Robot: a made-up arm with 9 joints. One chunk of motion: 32 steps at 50 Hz.
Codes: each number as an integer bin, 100 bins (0 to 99) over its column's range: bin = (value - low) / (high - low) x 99, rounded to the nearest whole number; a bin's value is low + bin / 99 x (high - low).
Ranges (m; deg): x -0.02..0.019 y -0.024..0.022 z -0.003..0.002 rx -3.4..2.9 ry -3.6..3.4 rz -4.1..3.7
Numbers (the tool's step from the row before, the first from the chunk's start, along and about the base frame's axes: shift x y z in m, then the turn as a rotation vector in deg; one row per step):
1: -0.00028 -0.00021 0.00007 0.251 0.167 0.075
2: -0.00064 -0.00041 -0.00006 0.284 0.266 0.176
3: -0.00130 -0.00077 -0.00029 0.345 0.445 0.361
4: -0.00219 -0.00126 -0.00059 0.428 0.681 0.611
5: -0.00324 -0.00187 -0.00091 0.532 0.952 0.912
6: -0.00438 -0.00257 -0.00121 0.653 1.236 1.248
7: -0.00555 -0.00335 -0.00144 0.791 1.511 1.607
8: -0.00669 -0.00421 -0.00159 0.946 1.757 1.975
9: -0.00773 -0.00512 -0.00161 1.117 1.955 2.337
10: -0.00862 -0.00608 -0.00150 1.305 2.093 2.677
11: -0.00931 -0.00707 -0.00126 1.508 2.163 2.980
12: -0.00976 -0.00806 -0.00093 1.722 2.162 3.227
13: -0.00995 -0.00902 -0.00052 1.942 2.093 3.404
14: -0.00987 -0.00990 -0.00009 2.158 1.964 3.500
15: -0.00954 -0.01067 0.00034 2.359 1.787 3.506
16: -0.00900 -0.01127 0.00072 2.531 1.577 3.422
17: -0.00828 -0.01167 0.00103 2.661 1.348 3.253
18: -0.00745 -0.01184 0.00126 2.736 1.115 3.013
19: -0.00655 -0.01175 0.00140 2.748 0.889 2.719
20: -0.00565 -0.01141 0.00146 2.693 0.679 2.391
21: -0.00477 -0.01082 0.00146 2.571 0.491 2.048
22: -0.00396 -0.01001 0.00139 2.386 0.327 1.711
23: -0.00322 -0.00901 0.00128 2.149 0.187 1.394
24: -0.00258 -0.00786 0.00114 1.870 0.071 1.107
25: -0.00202 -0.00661 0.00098 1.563 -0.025 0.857
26: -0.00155 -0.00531 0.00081 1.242 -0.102 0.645
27: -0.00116 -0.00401 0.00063 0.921 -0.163 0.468
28: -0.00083 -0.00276 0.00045 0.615 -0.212 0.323
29: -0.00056 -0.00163 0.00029 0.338 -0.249 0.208
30: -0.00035 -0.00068 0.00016 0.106 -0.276 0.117
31: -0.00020 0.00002 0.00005 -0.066 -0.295 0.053
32: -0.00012 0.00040 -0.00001 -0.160 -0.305 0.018
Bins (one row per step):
1: 50 51 61 57 53 53
2: 49 51 58 58 55 54
3: 47 50 54 59 57 57
4: 45 49 48 60 61 60
5: 43 48 41 62 64 64
6: 40 46 35 64 68 68
7: 37 44 31 66 72 72
8: 34 43 28 68 76 77
9: 31 41 28 71 79 82
10: 29 39 30 74 81 86
11: 27 36 34 77 82 90
12: 26 34 41 80 81 93
13: 26 32 49 84 81 95
14: 26 30 58 87 79 96
15: 27 29 66 90 76 97
16: 28 27 74 93 73 95
17: 30 27 80 95 70 93
18: 32 26 84 96 67 90
19: 34 26 87 97 63 87
20: 36 27 88 96 61 82
21: 39 28 88 94 58 78
22: 41 30 87 91 56 74
23: 43 32 85 87 54 70
24: 44 35 82 83 52 66
25: 46 37 79 78 51 63
26: 47 40 75 73 49 60
27: 48 43 72 68 49 58
28: 49 46 68 63 48 56
29: 49 48 65 59 47 55
30: 50 50 63 55 47 54
31: 50 52 60 52 47 53
32: 50 53 59 51 47 52

